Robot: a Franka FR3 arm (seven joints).
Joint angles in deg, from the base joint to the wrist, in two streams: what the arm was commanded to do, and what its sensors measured. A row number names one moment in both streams.
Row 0, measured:
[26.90 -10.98 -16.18 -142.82 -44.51 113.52 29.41]
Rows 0 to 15, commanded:
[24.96 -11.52 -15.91 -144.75 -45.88 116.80 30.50]
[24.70 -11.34 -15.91 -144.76 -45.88 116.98 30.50]
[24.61 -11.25 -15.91 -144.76 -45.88 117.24 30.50]
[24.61 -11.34 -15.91 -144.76 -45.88 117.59 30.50]
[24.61 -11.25 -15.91 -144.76 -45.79 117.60 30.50]
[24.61 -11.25 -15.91 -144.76 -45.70 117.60 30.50]
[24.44 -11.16 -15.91 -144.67 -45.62 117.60 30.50]
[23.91 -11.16 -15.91 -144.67 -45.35 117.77 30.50]
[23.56 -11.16 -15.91 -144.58 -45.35 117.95 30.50]
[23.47 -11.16 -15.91 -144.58 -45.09 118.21 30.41]
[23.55 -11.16 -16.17 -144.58 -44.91 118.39 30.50]
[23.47 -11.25 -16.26 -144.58 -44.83 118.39 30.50]
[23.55 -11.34 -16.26 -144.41 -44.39 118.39 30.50]
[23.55 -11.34 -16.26 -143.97 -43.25 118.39 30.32]
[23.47 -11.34 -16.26 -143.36 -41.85 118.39 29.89]
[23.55 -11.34 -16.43 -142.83 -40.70 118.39 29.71]
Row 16, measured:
[24.24 -10.97 -16.50 -143.52 -43.63 117.29 29.71]
